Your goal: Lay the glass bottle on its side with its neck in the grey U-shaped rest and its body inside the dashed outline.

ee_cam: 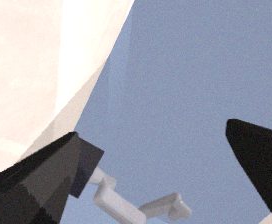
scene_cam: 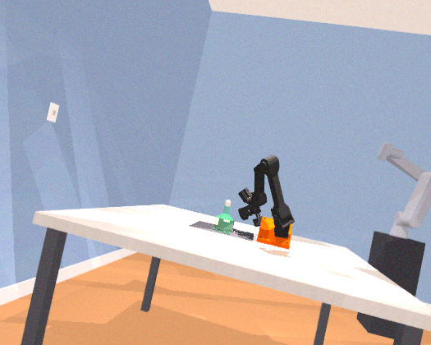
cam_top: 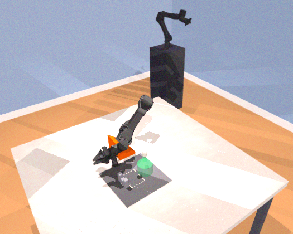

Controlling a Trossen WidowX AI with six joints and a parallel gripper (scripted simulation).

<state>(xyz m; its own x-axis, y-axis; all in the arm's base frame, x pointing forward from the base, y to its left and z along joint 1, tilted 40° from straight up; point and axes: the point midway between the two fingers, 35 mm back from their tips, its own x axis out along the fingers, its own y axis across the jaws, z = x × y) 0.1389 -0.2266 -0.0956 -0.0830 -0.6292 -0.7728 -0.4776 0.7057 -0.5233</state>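
The green glass bottle is 26 cm to the left of my gripper tip, 15 cm ahead of it and 3 cm below it. The rest, counted from my gripper tip: dark grey mat (18 cm to the left, 15 cm ahead, 12 cm below).
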